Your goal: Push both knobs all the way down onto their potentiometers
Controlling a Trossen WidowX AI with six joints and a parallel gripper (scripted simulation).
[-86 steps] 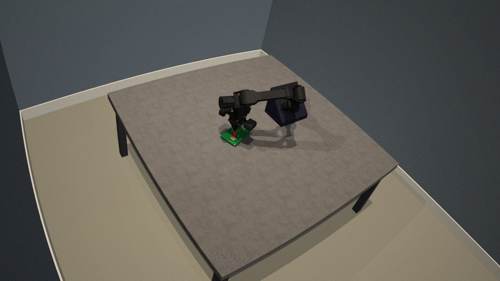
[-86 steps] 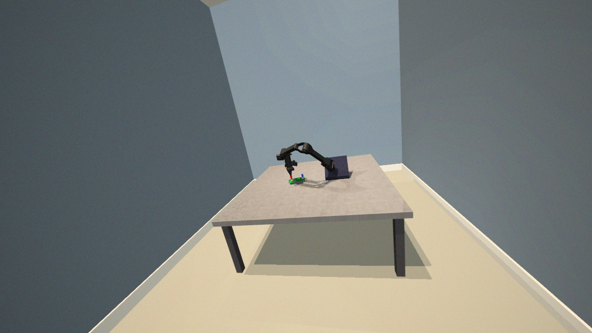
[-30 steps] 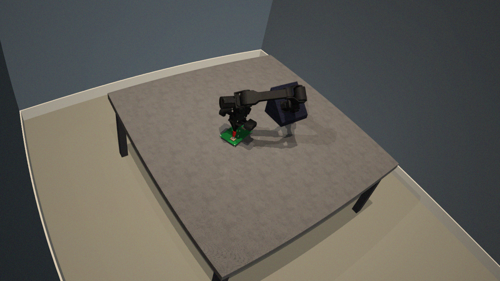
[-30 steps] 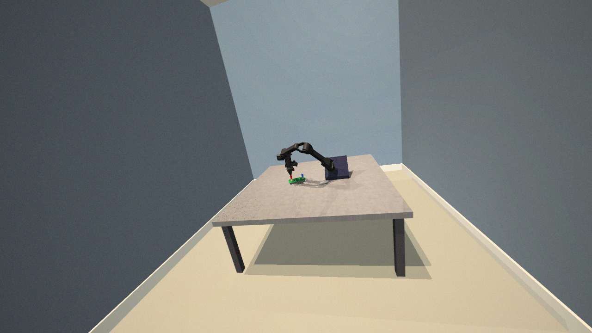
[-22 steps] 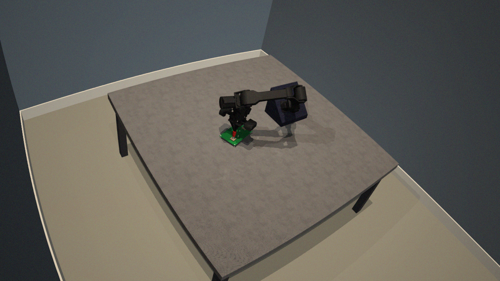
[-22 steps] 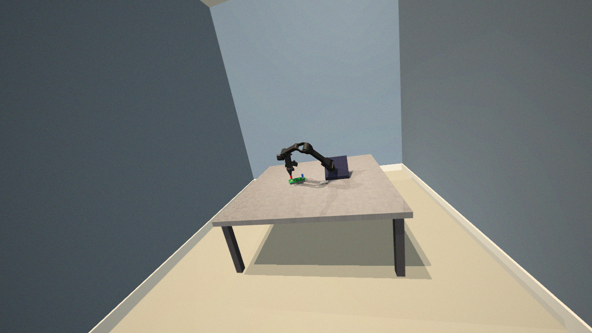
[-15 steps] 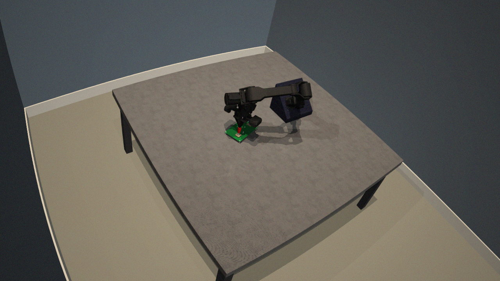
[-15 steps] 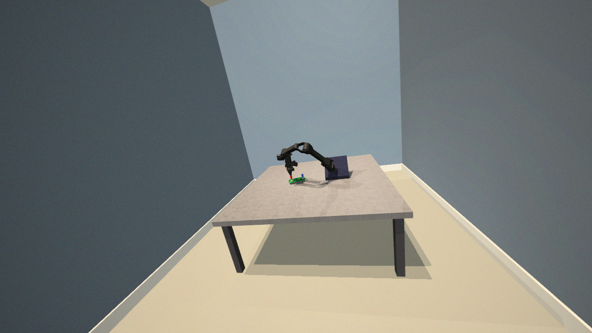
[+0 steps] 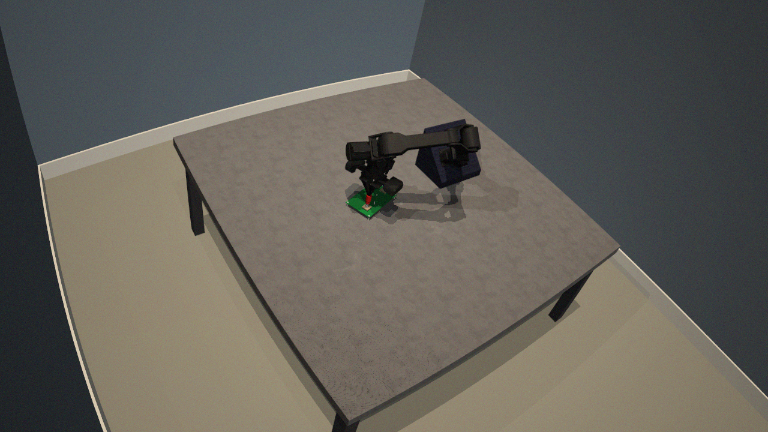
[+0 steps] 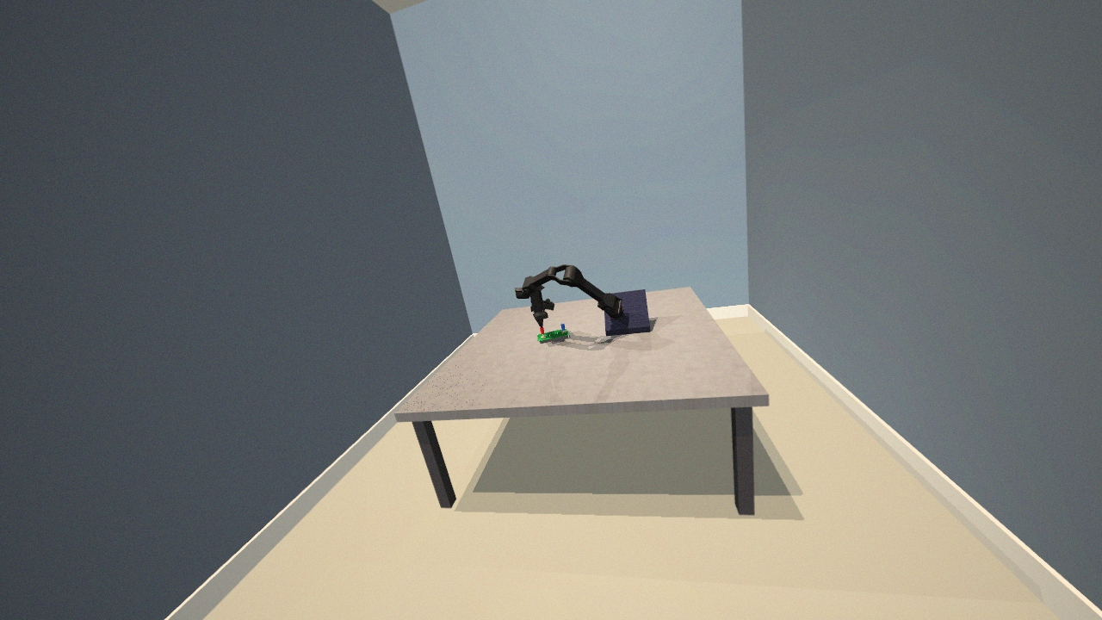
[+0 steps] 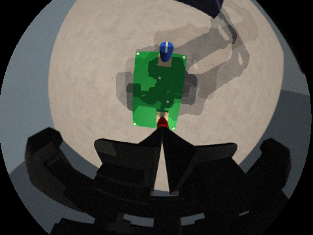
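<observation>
The red knob is 20 mm below my gripper tip. From my gripper tip the other things lie so: blue knob: 100 mm behind, 50 mm to the right, 20 mm below.
</observation>
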